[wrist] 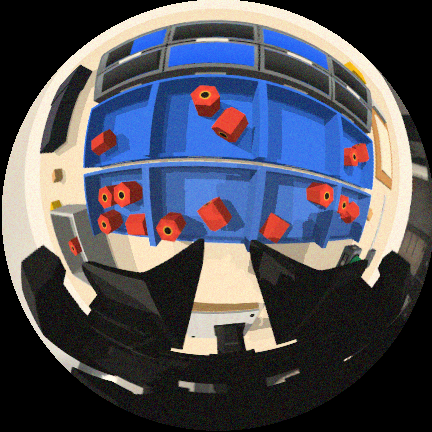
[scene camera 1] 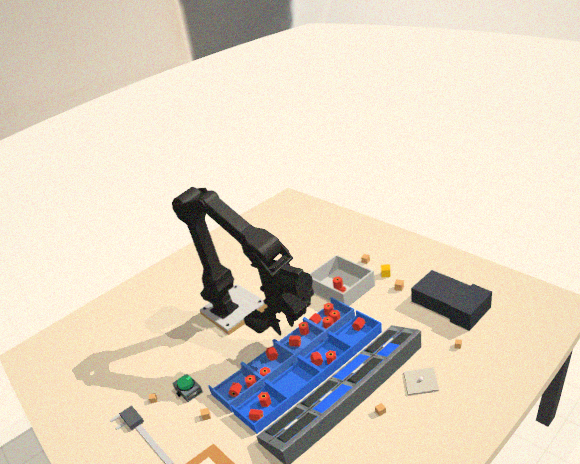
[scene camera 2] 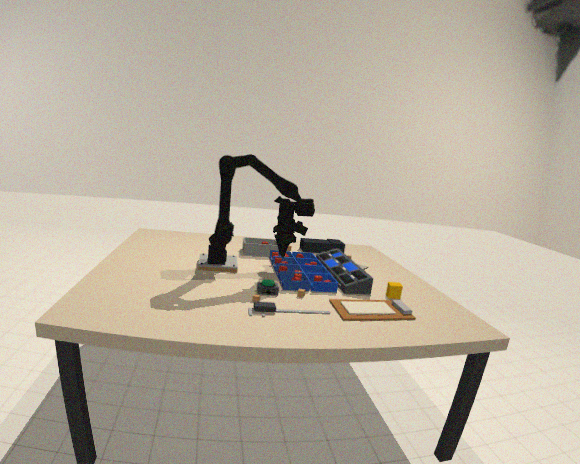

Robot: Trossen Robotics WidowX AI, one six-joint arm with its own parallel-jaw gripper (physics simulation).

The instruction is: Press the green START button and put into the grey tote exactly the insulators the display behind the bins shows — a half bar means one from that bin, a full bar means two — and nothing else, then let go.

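Pixels of known places: gripper, between the fingertips: (wrist: pixel 226 244) (scene camera 1: pixel 285 330) (scene camera 2: pixel 281 255); arm's base, origin of its link: (wrist: pixel 228 328) (scene camera 1: pixel 224 308) (scene camera 2: pixel 216 261).
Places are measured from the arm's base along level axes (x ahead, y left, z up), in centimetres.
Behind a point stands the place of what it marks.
My gripper (scene camera 1: pixel 285 327) {x 25.1, y 0.8, z 3.5 cm} (scene camera 2: pixel 283 255) {x 25.1, y 0.8, z 3.5 cm} (wrist: pixel 226 244) {x 25.1, y 0.8, z 3.5 cm} is open and empty, above the near edge of the near blue bins (wrist: pixel 295 200) {x 27.5, y -8.4, z -1.6 cm}. In the wrist view, red insulators (wrist: pixel 215 214) {x 26.7, y 1.7, z 0.8 cm} (wrist: pixel 170 226) {x 25.7, y 6.4, z 0.9 cm} lie in the near second bin from the left, and others (wrist: pixel 275 227) {x 25.1, y -4.6, z 0.8 cm} (wrist: pixel 320 195) {x 28.6, y -10.1, z 0.9 cm} in the near third bin. Two insulators (wrist: pixel 205 100) {x 37.8, y 2.2, z 0.9 cm} (wrist: pixel 230 124) {x 35.1, y 0.1, z 0.8 cm} lie in the far second bin. The far third bin is empty. The display (scene camera 1: pixel 334 398) (wrist: pixel 211 55) shows full bars at top third and bottom second and a half bar at top left. The grey tote (scene camera 1: pixel 322 288) {x 19.9, y 21.2, z 1.4 cm} holds red insulators (scene camera 1: pixel 338 282) {x 23.7, y 24.0, z 3.1 cm}. The START button (scene camera 1: pixel 185 382) {x 15.6, y -26.5, z 1.7 cm} (scene camera 2: pixel 268 283) {x 14.6, y -28.2, z 1.4 cm} is green.
A black box (scene camera 1: pixel 450 300) {x 55.0, y 32.8, z 3.0 cm} stands beyond the tote. Small orange cubes (scene camera 1: pixel 380 409) {x 58.6, y -4.4, z -0.4 cm} (scene camera 1: pixel 205 414) {x 26.1, y -29.3, z -0.4 cm} and a yellow block (scene camera 1: pixel 385 270) {x 29.8, y 38.3, z 0.2 cm} lie around the table. A caliper-like tool (scene camera 1: pixel 131 417) {x 11.8, y -42.4, z -0.3 cm} (scene camera 2: pixel 265 307) {x 10.9, y -44.1, z -0.6 cm} lies beyond the button. A wooden frame (scene camera 2: pixel 340 312) {x 32.8, y -45.1, z -1.6 cm} lies near a table edge.
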